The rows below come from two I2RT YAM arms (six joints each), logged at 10 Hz.
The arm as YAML. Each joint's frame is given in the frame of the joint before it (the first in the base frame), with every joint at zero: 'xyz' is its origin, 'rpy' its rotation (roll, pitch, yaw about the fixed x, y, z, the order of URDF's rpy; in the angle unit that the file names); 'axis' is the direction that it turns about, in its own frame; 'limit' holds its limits. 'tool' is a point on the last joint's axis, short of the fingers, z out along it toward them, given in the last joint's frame.
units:
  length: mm
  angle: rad
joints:
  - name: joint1
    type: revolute
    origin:
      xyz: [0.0, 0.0, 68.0]
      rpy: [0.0, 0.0, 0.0]
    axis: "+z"
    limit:
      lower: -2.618
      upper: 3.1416
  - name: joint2
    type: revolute
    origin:
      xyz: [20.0, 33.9, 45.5]
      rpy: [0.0, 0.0, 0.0]
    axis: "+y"
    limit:
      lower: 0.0
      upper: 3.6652
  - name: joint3
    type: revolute
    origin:
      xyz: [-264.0, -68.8, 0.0]
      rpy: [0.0, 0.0, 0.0]
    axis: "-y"
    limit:
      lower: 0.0
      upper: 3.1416
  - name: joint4
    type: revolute
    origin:
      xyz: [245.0, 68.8, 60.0]
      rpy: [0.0, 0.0, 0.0]
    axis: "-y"
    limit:
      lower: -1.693
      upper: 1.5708
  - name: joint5
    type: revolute
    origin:
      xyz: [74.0, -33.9, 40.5]
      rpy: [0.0, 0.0, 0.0]
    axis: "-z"
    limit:
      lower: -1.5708
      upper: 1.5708
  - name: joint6
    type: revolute
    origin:
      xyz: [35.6, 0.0, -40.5]
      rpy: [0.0, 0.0, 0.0]
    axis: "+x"
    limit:
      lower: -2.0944
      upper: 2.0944
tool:
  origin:
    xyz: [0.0, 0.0, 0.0]
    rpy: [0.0, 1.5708, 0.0]
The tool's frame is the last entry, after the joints.
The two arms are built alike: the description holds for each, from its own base.
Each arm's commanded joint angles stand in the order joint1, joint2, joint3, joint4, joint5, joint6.
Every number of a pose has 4 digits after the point. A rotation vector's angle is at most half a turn.
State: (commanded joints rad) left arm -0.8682 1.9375 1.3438 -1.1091 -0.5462 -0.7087; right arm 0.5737 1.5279 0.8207 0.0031 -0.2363 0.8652
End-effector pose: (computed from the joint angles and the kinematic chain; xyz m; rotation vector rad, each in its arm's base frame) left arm 0.2322 -0.2457 0.1691 0.2714 2.7536 0.6759; right arm 0.2615 0.1789 0.1934 0.2238 2.4561 0.9707
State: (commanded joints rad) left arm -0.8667 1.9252 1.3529 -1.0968 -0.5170 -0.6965; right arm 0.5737 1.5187 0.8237 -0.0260 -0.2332 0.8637
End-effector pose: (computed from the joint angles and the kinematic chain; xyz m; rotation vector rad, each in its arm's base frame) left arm 0.2334 -0.2476 0.1744 0.2723 2.7670 0.6181; right arm 0.2596 0.1776 0.1946 0.2282 2.4716 0.9569
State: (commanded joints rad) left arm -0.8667 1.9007 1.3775 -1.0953 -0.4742 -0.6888; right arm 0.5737 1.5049 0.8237 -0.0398 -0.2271 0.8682
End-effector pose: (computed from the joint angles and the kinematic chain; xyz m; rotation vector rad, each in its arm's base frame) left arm 0.2342 -0.2507 0.1873 0.2643 2.7820 0.5279; right arm 0.2580 0.1763 0.1975 0.2371 2.4700 0.9524
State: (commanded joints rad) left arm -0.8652 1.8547 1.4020 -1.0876 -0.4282 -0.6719; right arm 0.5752 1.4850 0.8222 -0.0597 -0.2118 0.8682
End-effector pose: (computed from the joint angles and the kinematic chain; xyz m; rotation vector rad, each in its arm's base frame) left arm 0.2342 -0.2521 0.2074 0.2604 2.7818 0.4071; right arm 0.2552 0.1744 0.2011 0.2438 2.4666 0.9361
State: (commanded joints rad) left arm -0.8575 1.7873 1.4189 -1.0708 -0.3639 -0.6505; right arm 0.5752 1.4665 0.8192 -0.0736 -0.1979 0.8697
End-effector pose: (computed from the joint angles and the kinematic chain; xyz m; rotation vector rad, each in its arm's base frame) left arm 0.2327 -0.2495 0.2327 0.2544 2.7758 0.2481; right arm 0.2529 0.1723 0.2043 0.2527 2.4602 0.9233
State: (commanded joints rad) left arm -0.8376 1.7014 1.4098 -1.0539 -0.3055 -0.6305; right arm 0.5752 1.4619 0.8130 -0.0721 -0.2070 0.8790
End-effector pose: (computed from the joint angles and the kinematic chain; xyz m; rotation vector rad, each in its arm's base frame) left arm 0.2291 -0.2383 0.2571 0.2383 2.7596 0.1067; right arm 0.2515 0.1718 0.2038 0.2596 2.4644 0.9365
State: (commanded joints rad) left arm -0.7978 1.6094 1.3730 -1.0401 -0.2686 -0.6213; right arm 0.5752 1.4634 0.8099 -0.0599 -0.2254 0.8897
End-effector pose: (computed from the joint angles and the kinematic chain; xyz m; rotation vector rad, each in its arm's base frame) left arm 0.2259 -0.2181 0.2746 0.1872 2.7395 0.0163; right arm 0.2515 0.1725 0.2035 0.2611 2.4646 0.9647
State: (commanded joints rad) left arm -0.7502 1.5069 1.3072 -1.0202 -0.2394 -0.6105; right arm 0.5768 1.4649 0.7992 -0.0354 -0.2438 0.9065
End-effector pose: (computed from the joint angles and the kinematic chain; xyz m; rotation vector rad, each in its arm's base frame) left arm 0.2197 -0.1932 0.2852 0.1320 2.7175 -0.0490; right arm 0.2508 0.1734 0.2019 0.2669 2.4613 0.9988
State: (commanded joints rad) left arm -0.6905 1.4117 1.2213 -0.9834 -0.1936 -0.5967; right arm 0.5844 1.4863 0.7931 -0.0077 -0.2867 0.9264
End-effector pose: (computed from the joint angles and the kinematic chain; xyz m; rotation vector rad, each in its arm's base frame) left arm 0.2142 -0.1681 0.2863 0.0741 2.7070 -0.1165; right arm 0.2506 0.1779 0.1964 0.2591 2.4815 1.0545
